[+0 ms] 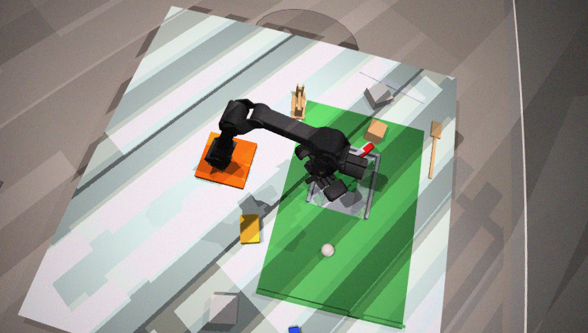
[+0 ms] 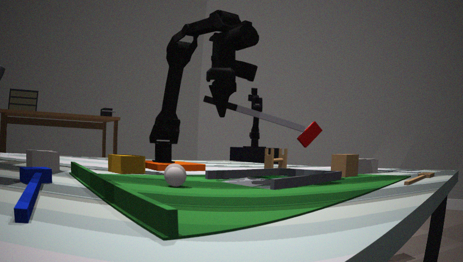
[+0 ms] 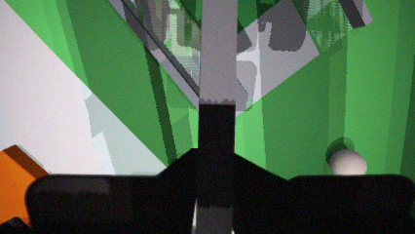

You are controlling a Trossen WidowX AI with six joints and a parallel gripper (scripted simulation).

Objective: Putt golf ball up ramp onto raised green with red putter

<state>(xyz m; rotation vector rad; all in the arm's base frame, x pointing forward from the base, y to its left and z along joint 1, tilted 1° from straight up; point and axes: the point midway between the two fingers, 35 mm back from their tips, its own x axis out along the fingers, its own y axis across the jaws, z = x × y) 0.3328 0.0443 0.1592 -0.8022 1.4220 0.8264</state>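
Now: the yellow block 21 cm to the right of my gripper tip, 12 cm below it and 12 cm behind it. Also, from my gripper tip: white golf ball: 16 cm to the right, 13 cm ahead, 12 cm below; then tan block: 32 cm to the left, 12 cm ahead, 11 cm below; then red putter: 9 cm to the left, 5 cm ahead.
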